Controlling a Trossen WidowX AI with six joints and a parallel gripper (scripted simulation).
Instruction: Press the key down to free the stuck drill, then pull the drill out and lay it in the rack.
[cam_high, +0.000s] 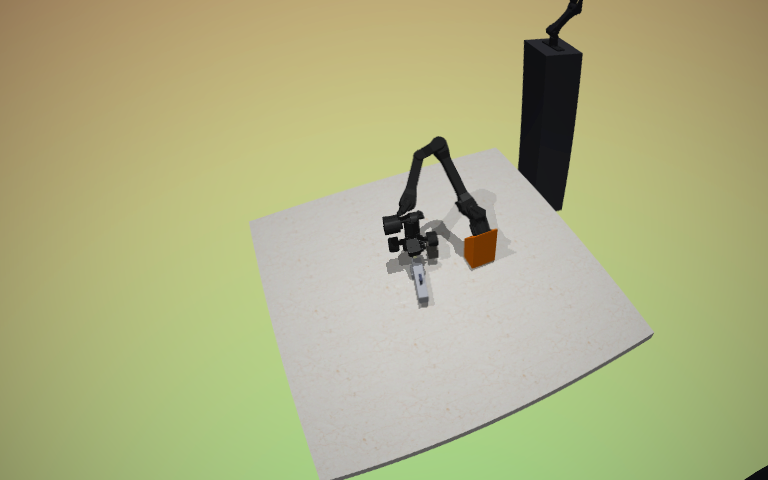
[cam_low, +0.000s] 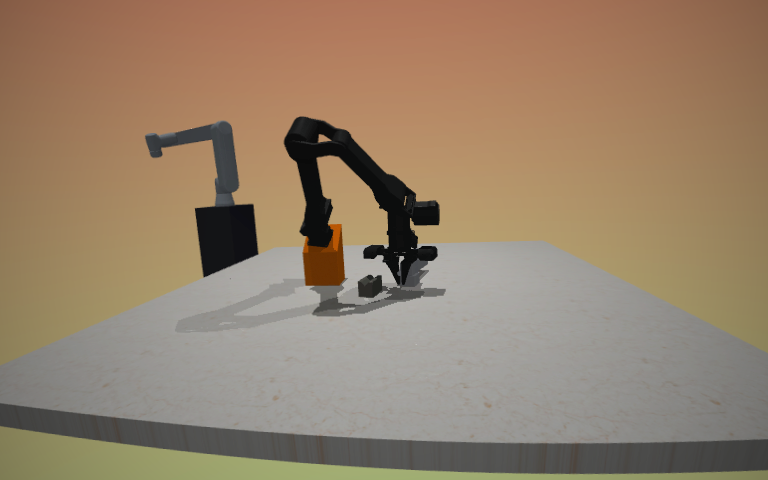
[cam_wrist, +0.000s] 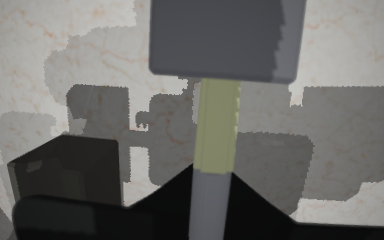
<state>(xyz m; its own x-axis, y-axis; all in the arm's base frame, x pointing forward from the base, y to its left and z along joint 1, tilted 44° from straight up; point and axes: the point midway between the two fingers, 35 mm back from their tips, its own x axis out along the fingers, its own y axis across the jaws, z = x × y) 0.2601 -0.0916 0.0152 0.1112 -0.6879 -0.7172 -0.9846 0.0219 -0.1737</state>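
The drill is 1 cm ahead of my gripper tip, 5 cm to the left of it and 3 cm above it. The rest, counted from my gripper tip: dark key 2 cm ahead, 16 cm to the left, 3 cm above; dark grey rack 8 cm behind, 2 cm to the right; grey housing block 2 cm ahead, 13 cm to the left, 2 cm above.
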